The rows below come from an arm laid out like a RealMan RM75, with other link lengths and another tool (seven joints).
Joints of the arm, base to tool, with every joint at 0 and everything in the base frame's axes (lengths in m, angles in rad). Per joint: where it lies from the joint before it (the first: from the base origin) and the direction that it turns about. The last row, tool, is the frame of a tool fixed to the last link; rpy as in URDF.
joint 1: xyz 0 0 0.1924 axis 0 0 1
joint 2: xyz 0 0 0 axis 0 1 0
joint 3: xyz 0 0 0.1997 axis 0 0 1
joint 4: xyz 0 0 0 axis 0 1 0
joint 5: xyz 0 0 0.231 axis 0 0 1
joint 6: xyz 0 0 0 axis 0 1 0
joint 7: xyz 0 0 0.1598 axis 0 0 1
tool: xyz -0.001 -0.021 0.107 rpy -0.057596 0 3.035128
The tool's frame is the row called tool.
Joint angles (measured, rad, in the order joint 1, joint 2, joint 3, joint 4, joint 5, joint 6, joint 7), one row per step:
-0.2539, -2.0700, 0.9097, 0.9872, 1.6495, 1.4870, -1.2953
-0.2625, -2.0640, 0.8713, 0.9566, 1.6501, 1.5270, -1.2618
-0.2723, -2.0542, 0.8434, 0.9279, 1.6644, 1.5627, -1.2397
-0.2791, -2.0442, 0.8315, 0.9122, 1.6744, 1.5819, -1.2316
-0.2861, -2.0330, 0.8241, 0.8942, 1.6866, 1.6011, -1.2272
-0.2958, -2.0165, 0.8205, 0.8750, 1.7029, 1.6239, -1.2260
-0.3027, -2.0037, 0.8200, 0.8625, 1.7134, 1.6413, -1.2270
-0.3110, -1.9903, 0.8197, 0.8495, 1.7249, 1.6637, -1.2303
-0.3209, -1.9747, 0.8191, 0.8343, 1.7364, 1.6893, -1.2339
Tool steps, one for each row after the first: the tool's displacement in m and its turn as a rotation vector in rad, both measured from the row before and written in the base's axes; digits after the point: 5 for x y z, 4 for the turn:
-0.00119, -0.00430, 0.00424, 0.0048, -0.0128, -0.0195
-0.00258, -0.00521, 0.00057, -0.0110, -0.0013, -0.0143
-0.00175, -0.00281, 0.00039, -0.0103, 0.0035, -0.0076
-0.00205, -0.00363, -0.00125, -0.0179, 0.0038, -0.0052
-0.00208, -0.00446, -0.00171, -0.0265, 0.0090, -0.0078
-0.00102, -0.00343, -0.00097, -0.0207, 0.0062, -0.0065
-0.00013, -0.00437, -0.00121, -0.0260, 0.0042, -0.0084
0.00011, -0.00480, -0.00076, -0.0285, 0.0035, -0.0097

